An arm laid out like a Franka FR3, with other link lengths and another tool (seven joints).
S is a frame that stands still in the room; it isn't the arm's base.
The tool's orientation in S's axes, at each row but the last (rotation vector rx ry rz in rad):
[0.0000 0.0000 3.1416]
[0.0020 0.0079 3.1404]
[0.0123 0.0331 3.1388]
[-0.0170 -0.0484 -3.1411]
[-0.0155 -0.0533 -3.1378]
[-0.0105 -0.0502 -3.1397]
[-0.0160 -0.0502 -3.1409]
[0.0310 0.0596 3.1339]
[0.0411 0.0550 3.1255]
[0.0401 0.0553 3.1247]
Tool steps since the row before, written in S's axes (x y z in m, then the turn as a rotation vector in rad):
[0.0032 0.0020 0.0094 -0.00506 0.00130 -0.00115]
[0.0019 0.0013 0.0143 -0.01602 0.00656 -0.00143]
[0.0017 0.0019 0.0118 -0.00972 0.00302 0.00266]
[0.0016 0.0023 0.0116 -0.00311 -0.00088 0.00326]
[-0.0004 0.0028 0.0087 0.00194 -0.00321 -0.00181]
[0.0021 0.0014 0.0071 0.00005 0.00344 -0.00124]
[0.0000 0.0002 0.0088 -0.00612 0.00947 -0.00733]
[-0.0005 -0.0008 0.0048 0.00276 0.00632 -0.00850]
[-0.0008 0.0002 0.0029 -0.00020 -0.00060 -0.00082]
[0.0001 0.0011 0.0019 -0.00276 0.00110 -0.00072]
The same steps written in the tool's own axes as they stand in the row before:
[-0.0032 -0.0020 0.0094 0.00506 -0.00130 -0.00115]
[-0.0019 -0.0012 0.0143 0.01603 -0.00655 -0.00142]
[-0.0016 -0.0017 0.0119 0.00975 -0.00294 0.00265]
[-0.0015 -0.0019 0.0117 0.00315 0.00098 0.00320]
[0.0005 -0.0025 0.0088 -0.00195 0.00315 -0.00190]
[-0.0021 -0.0012 0.0072 -0.00006 -0.00348 -0.00113]
[0.0001 0.0001 0.0088 0.00604 -0.00970 -0.00709]
[0.0006 0.0010 0.0048 -0.00288 -0.00666 -0.00820]
[0.0009 -0.0001 0.0029 0.00017 0.00057 -0.00085]
[0.0000 -0.0010 0.0019 0.00276 -0.00108 -0.00075]

